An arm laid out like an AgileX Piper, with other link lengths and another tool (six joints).
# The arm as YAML. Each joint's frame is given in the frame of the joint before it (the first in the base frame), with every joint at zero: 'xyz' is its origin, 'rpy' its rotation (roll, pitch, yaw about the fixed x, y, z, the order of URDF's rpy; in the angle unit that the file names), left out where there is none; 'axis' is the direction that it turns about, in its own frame. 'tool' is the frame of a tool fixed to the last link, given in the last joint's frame.
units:
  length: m
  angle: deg
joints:
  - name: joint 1
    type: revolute
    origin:
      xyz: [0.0, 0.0, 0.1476]
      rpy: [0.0, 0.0, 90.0]
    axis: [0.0, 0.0, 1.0]
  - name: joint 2
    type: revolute
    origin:
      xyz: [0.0, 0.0, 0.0]
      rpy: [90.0, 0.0, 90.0]
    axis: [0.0, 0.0, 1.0]
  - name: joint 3
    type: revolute
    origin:
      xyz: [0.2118, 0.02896, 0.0]
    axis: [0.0, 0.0, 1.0]
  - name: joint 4
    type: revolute
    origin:
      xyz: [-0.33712, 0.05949, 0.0]
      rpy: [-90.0, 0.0, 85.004]
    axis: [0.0, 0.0, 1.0]
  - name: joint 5
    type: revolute
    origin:
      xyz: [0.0, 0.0, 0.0]
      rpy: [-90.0, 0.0, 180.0]
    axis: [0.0, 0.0, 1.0]
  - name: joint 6
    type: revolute
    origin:
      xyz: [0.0, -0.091, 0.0]
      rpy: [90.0, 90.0, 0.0]
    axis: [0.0, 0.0, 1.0]
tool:
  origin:
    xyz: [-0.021, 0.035, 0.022]
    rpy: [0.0, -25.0, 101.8]
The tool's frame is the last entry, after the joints.
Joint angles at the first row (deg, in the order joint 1, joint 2, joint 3, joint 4, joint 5, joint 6):
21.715, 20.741, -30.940, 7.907, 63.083, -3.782
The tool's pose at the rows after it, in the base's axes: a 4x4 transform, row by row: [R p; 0 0 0 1], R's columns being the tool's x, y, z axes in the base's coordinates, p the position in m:
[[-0.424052, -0.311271, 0.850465, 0.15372], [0.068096, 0.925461, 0.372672, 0.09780], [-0.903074, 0.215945, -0.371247, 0.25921], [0, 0, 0, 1]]
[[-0.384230, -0.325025, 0.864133, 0.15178], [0.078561, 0.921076, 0.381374, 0.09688], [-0.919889, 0.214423, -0.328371, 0.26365], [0, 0, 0, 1]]
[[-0.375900, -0.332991, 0.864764, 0.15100], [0.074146, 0.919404, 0.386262, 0.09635], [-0.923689, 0.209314, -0.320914, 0.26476], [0, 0, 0, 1]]
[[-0.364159, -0.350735, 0.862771, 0.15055], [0.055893, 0.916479, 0.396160, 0.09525], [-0.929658, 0.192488, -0.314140, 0.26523], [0, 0, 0, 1]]
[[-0.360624, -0.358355, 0.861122, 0.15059], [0.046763, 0.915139, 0.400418, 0.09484], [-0.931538, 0.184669, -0.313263, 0.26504], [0, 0, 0, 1]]
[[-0.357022, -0.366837, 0.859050, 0.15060], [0.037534, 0.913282, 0.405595, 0.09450], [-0.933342, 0.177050, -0.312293, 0.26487], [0, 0, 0, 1]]
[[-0.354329, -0.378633, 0.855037, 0.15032], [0.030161, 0.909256, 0.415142, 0.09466], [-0.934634, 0.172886, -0.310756, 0.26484], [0, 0, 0, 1]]
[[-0.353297, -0.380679, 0.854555, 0.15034], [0.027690, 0.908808, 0.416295, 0.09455], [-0.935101, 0.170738, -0.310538, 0.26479], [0, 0, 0, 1]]
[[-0.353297, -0.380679, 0.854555, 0.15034], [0.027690, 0.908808, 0.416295, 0.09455], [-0.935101, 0.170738, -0.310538, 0.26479], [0, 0, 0, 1]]
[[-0.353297, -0.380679, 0.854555, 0.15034], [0.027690, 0.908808, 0.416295, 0.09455], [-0.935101, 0.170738, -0.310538, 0.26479], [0, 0, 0, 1]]
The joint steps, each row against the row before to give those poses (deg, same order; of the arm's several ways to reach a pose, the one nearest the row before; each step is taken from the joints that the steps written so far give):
-0.001, -2.178, 1.776, 0.001, -0.916, -0.918
0.001, -2.005, 0.402, 0.114, -0.975, -0.514
0.000, -0.401, 0.000, 0.057, 0.000, -0.515
0.000, -0.284, -0.002, 0.000, -0.001, -1.376
0.000, -0.004, 0.002, 0.000, 0.002, -0.630
0.000, 0.001, 0.000, 0.057, -0.001, -0.688
0.000, 0.001, 0.000, 0.401, -0.001, -0.859
0.000, 0.001, 0.000, 0.000, -0.001, -0.172
0.000, 0.000, 0.000, 0.000, 0.000, 0.000
0.000, 0.000, 0.000, 0.000, 0.000, 0.000

